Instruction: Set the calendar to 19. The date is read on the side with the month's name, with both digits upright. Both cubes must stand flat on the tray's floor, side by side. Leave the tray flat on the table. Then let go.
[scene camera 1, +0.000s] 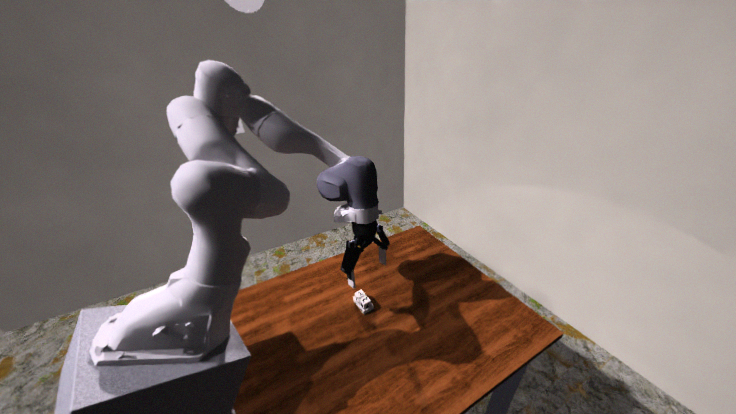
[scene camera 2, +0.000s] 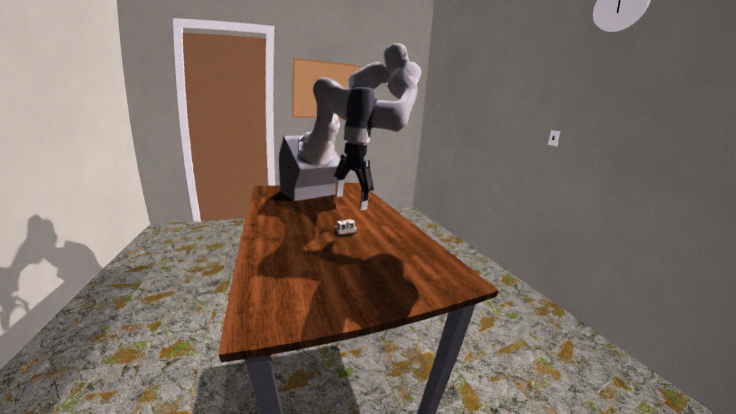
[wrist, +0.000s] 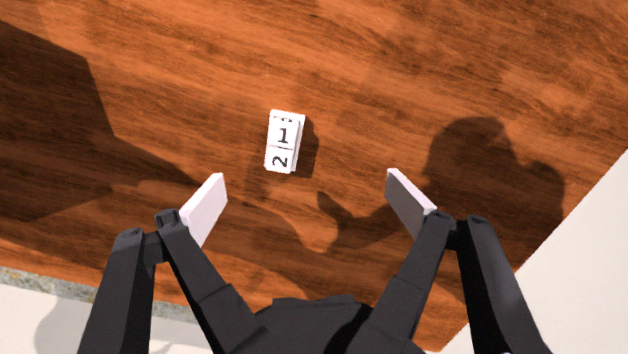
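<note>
A small white tray (scene camera 1: 366, 311) (scene camera 2: 345, 232) (wrist: 301, 125) sits on the table with two white cubes side by side on it. In the wrist view the upper cube (wrist: 283, 135) has a 1 on its top face, and the lower cube (wrist: 279, 161) has a 2 on top, turned sideways. Scene camera 2 shows dark digits on the cubes' sides, too small to read surely. The month's name cannot be read. My gripper (scene camera 1: 366, 272) (scene camera 2: 352, 201) (wrist: 306, 185) is open and empty, above the table and apart from the tray and cubes.
The wooden table (scene camera 1: 514, 329) (scene camera 2: 452, 288) (wrist: 450, 60) bears the tray near its middle. The arm's pedestal (scene camera 1: 154, 388) (scene camera 2: 311, 182) stands at one end. A wall (scene camera 1: 566, 154) rises beyond one long side. Arm shadows fall across the table.
</note>
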